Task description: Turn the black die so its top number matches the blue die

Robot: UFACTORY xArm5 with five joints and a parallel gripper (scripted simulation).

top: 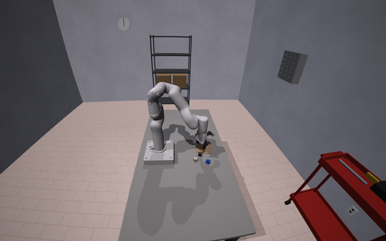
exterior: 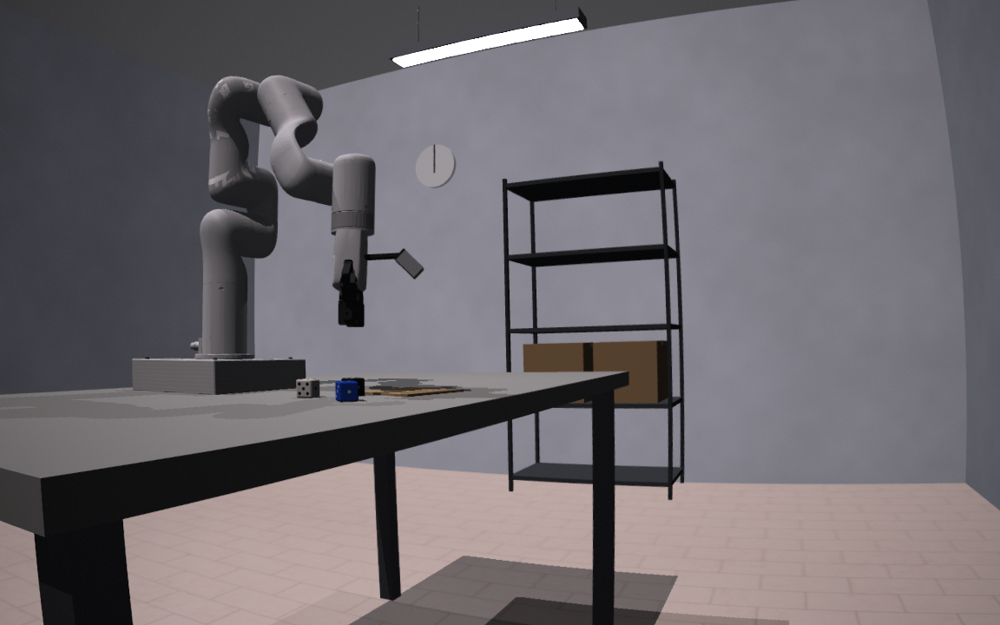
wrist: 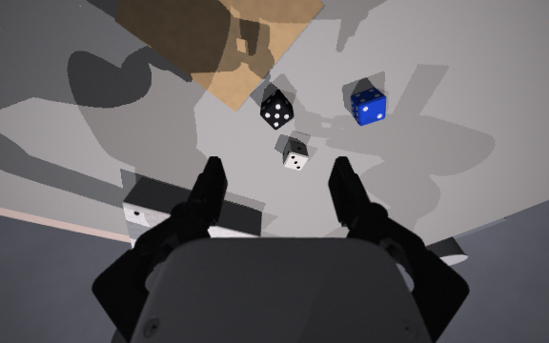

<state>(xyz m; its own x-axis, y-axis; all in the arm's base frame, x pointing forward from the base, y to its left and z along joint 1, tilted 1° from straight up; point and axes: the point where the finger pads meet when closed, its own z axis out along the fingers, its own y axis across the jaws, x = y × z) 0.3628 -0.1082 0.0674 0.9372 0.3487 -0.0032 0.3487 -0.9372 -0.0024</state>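
My hand is 11 cm above the black die. Also, from my hand: blue die 11 cm below, 10 cm to the right, 4 cm ahead; white die 11 cm below, 6 cm behind, 5 cm to the right; tan mat 13 cm below, 9 cm to the left, 7 cm ahead.
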